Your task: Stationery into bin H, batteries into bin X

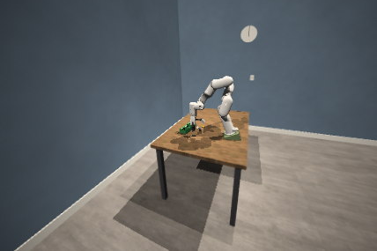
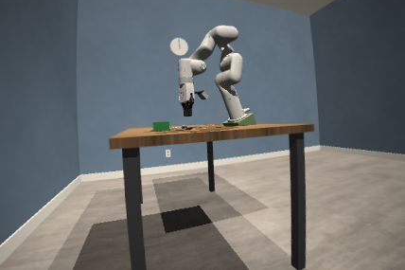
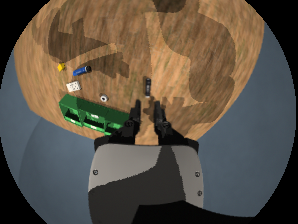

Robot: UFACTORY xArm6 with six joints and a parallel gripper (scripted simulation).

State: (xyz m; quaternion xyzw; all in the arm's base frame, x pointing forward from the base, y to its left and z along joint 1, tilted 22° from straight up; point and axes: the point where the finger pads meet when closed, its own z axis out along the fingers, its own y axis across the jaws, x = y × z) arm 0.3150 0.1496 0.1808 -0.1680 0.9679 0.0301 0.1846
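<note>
Right now my hand is 8 cm above the dark cylinder. Also, from my hand: blue battery 17 cm to the right, 8 cm below, 1 cm ahead; white ring 9 cm to the right, 9 cm below, 7 cm ahead; bin 14 cm ahead, 12 cm to the right, 7 cm below.
</note>
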